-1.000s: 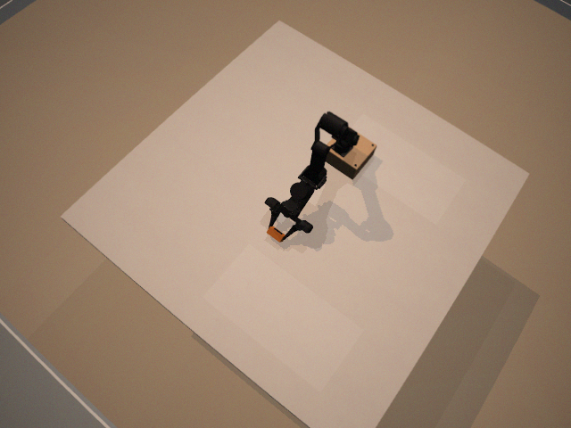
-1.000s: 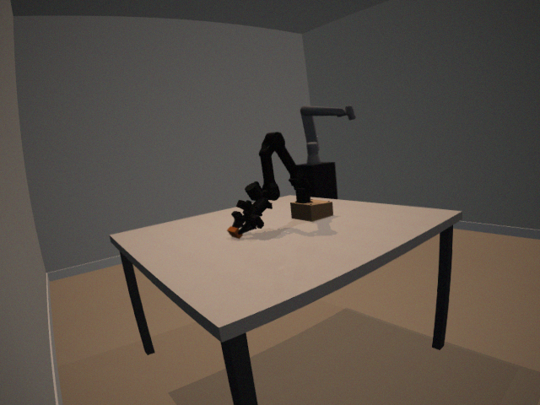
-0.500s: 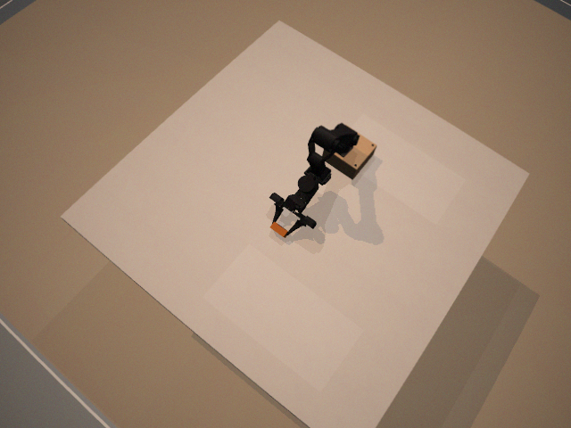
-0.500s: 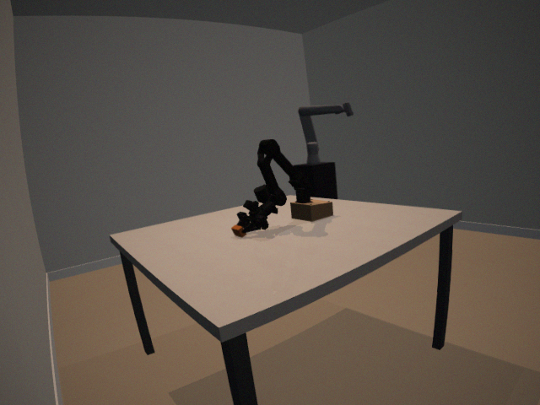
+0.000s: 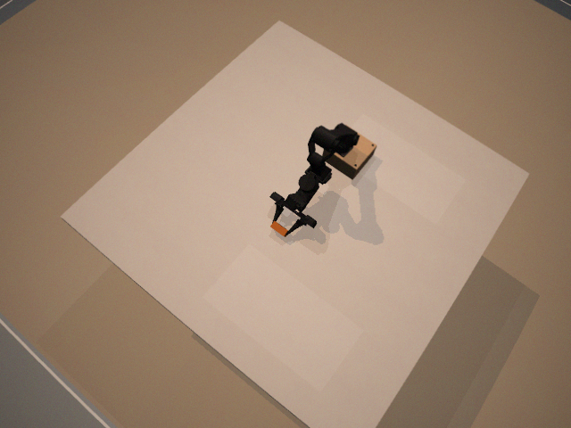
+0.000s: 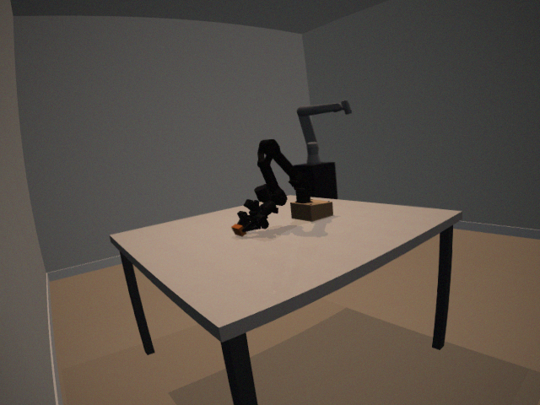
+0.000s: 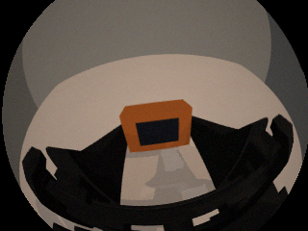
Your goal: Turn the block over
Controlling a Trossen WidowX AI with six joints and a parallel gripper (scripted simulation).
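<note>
The block is 1 cm behind my gripper tip.
</note>
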